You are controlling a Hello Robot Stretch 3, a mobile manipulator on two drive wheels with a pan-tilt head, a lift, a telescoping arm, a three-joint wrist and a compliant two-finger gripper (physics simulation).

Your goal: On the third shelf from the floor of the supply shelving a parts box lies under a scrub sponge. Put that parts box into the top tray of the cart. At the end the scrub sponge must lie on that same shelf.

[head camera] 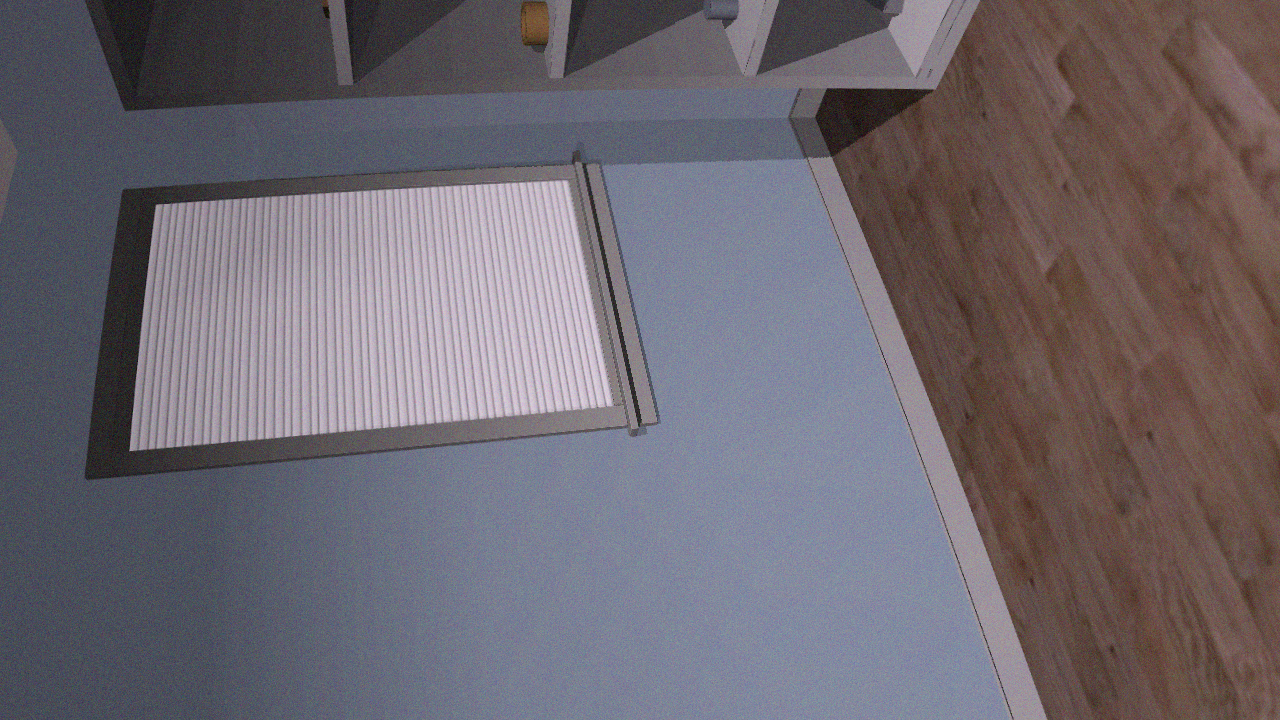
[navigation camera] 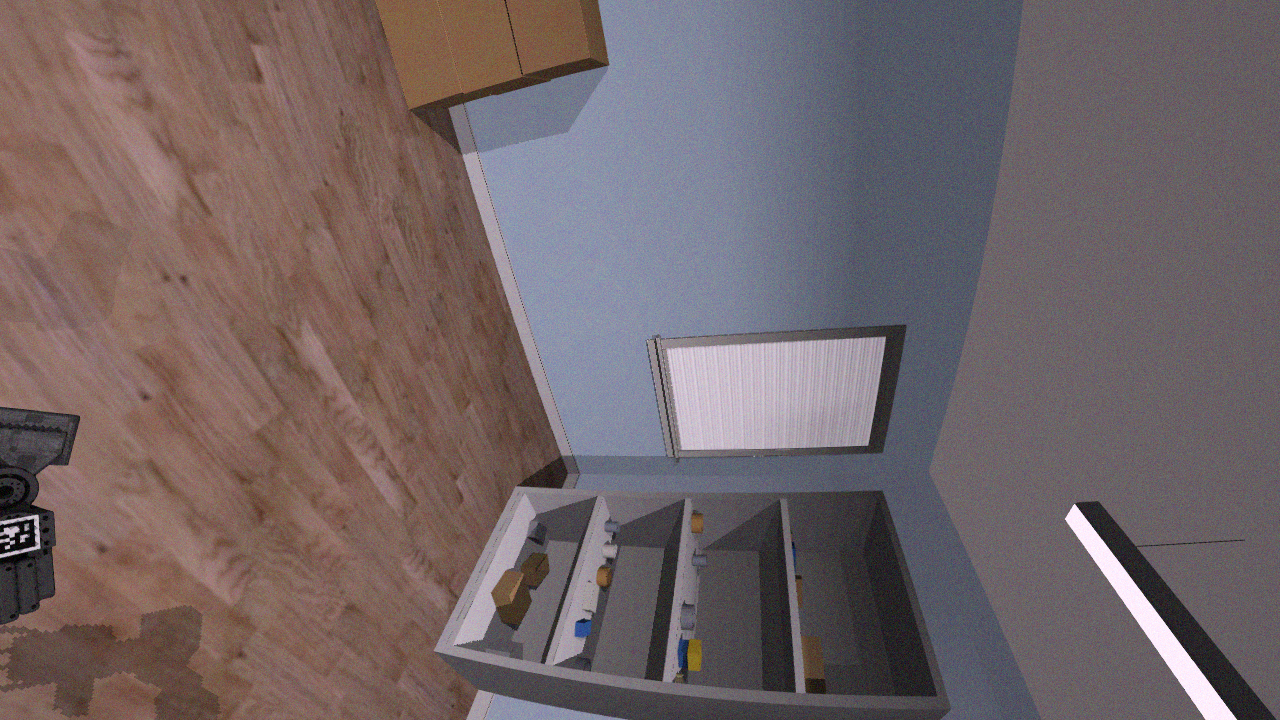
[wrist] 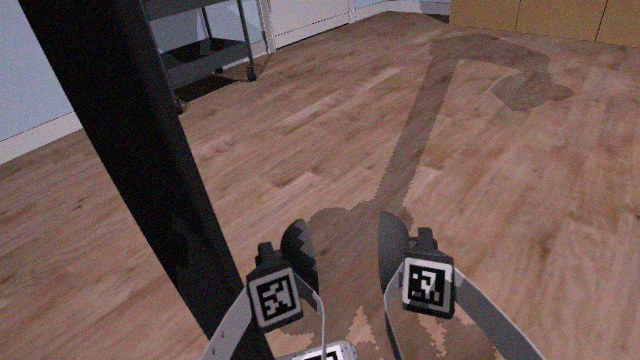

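The gripper is out of frame in the head camera view, and it's out of frame in the navigation camera view too, but you do get it in the wrist view (343,242). As for a window with white blind, (head camera: 251,322) and (navigation camera: 828,391) are the same spot on it.
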